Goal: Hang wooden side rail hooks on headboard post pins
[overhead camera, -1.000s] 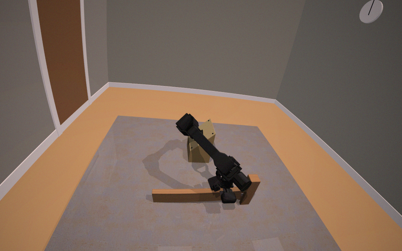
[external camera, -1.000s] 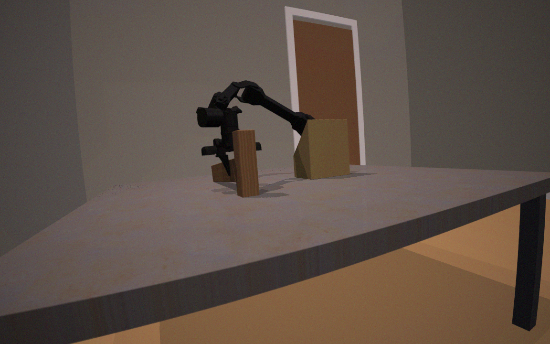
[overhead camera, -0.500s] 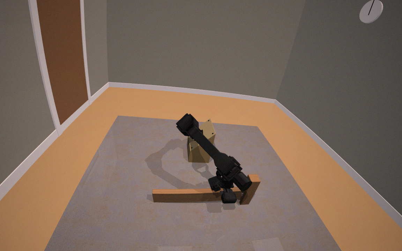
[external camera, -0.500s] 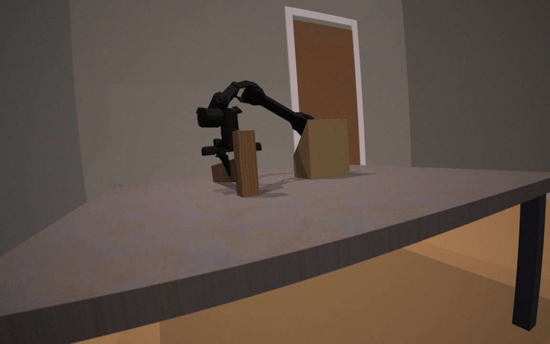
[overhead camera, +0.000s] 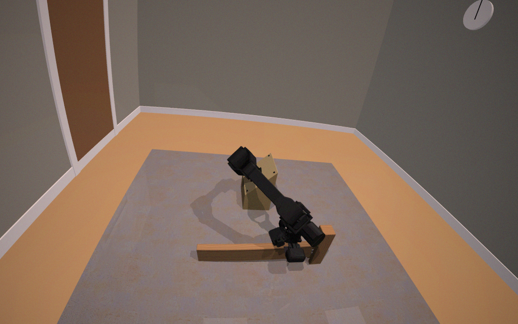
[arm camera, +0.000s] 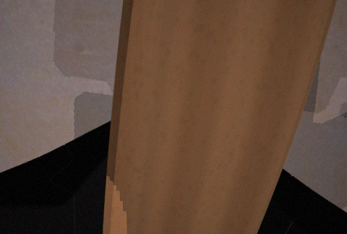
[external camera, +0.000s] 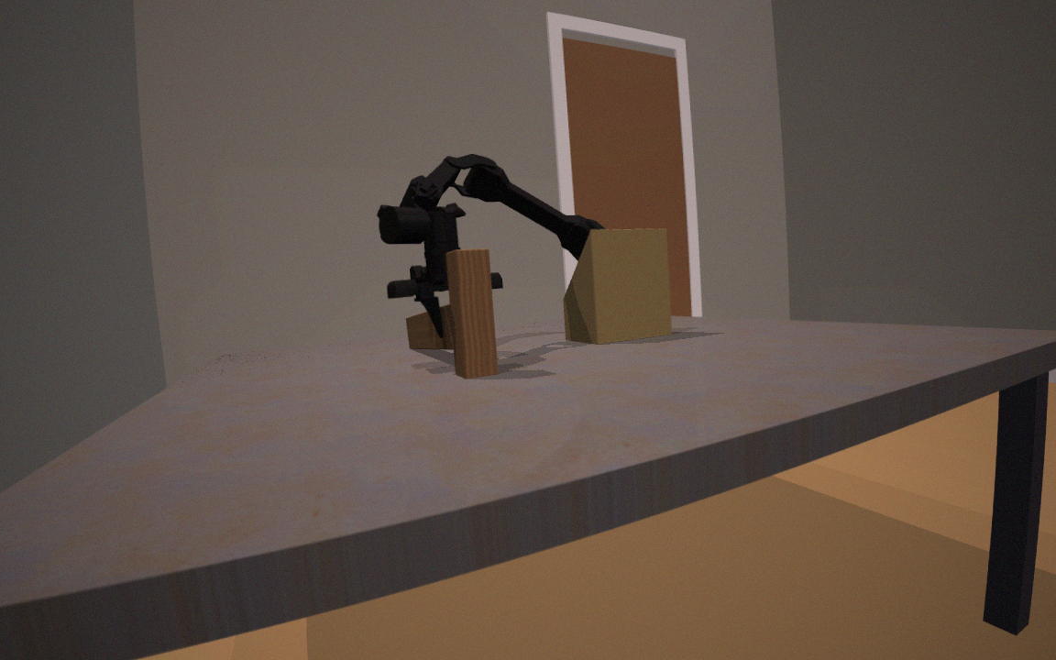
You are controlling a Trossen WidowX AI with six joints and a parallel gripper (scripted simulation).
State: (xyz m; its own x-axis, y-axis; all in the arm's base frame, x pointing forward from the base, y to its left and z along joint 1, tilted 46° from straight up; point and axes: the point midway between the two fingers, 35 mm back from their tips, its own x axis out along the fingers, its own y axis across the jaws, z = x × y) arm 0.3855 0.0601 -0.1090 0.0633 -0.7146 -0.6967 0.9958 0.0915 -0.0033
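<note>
Now: the headboard post 130 mm to the left of my gripper tip, 40 mm above it and 10 mm behind it.
</note>
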